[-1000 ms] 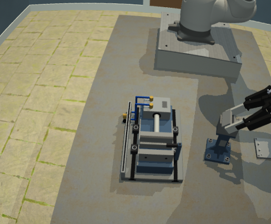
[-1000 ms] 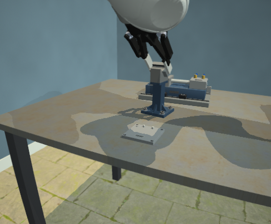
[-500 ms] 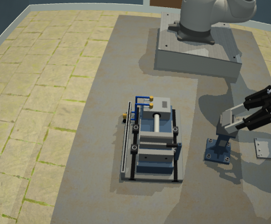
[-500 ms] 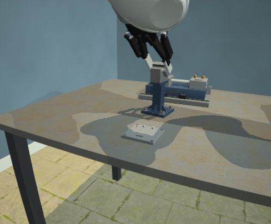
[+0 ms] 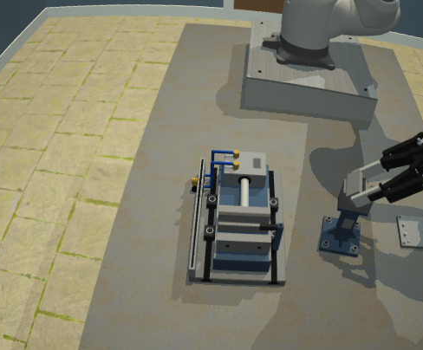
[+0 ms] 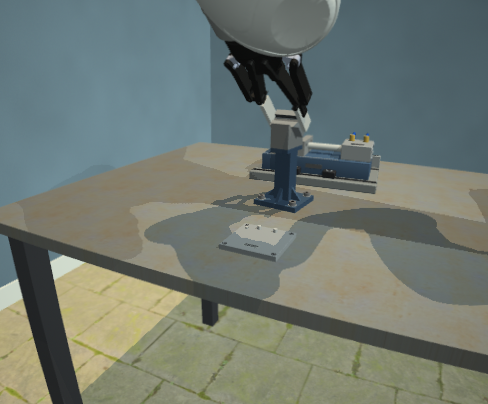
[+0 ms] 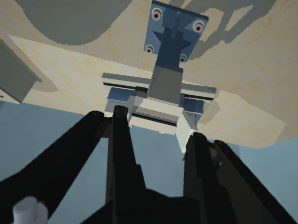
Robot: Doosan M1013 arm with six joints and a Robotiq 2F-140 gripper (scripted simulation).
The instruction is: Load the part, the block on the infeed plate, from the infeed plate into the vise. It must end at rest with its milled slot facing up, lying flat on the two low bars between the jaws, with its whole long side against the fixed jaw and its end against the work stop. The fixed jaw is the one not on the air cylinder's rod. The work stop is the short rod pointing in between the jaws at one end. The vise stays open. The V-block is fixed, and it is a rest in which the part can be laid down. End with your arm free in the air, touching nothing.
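The blue pedestal lies 12 cm below my hand and 1 cm to the right of it. From my hand the other things lie so: part: 1 cm to the right, 1 cm below; work stop: 19 cm to the right, 9 cm below, 4 cm ahead; moving jaw: 23 cm to the right, 10 cm below.
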